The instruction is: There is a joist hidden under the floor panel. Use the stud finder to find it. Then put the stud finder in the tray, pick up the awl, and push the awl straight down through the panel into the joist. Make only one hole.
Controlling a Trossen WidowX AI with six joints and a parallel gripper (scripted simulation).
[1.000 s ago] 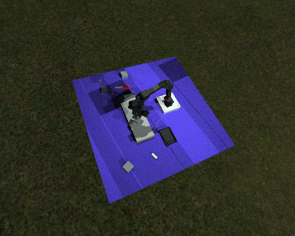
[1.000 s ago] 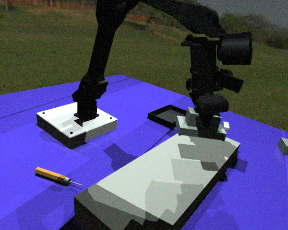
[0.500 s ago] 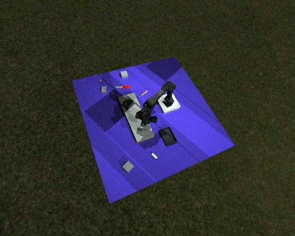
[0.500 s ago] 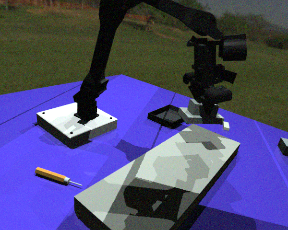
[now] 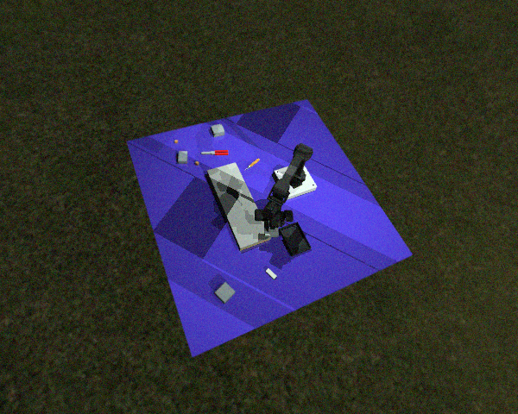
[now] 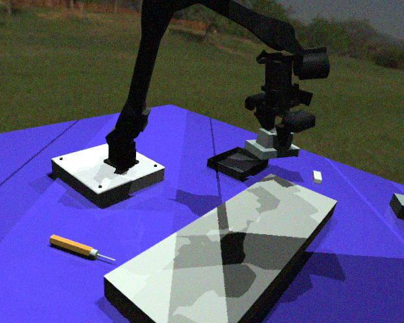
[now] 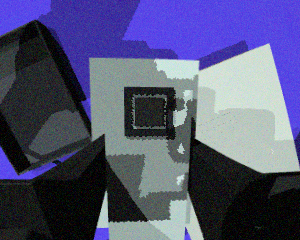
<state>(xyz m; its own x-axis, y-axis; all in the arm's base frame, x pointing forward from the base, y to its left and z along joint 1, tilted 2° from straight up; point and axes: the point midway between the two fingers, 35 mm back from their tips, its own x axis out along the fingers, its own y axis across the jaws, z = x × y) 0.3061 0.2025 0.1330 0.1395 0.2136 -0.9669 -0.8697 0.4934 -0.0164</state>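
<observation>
Right now my gripper tip is 12 cm past the tray, 9 cm to the right of it and 12 cm above it. Round my gripper tip: small white block (10 cm ahead, 19 cm to the left, 13 cm below); stud finder (2 cm above); awl (15 cm behind, 45 cm to the right, 13 cm below).
</observation>
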